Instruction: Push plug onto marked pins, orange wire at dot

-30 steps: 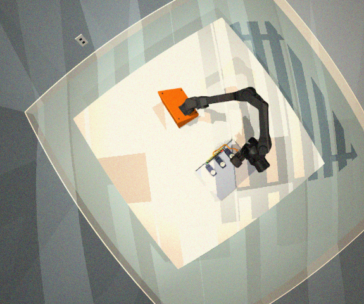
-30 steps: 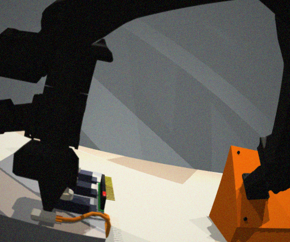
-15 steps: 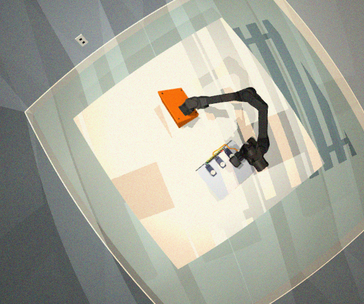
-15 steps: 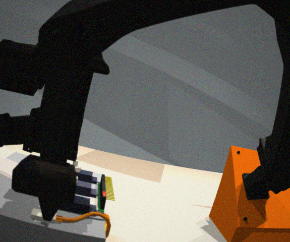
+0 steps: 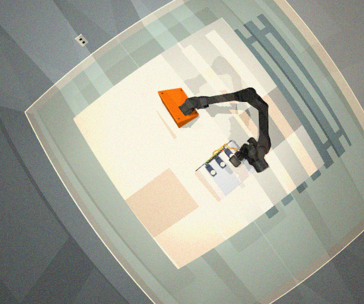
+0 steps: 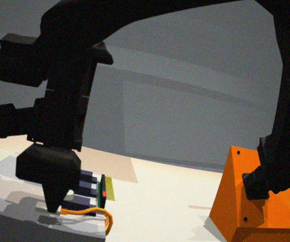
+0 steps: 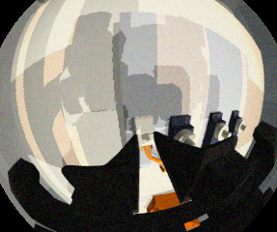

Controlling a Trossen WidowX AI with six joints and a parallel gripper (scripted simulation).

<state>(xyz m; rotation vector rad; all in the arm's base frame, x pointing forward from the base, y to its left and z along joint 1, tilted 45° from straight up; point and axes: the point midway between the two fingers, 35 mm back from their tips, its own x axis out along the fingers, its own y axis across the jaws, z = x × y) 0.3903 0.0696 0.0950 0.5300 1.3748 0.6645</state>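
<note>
Now: the red band 70 mm behind my gripper tip, 80 mm to the right of it and 10 mm above it. Round my gripper tip: holder plate (90 mm ahead, 120 mm to the right, 40 mm below).
</note>
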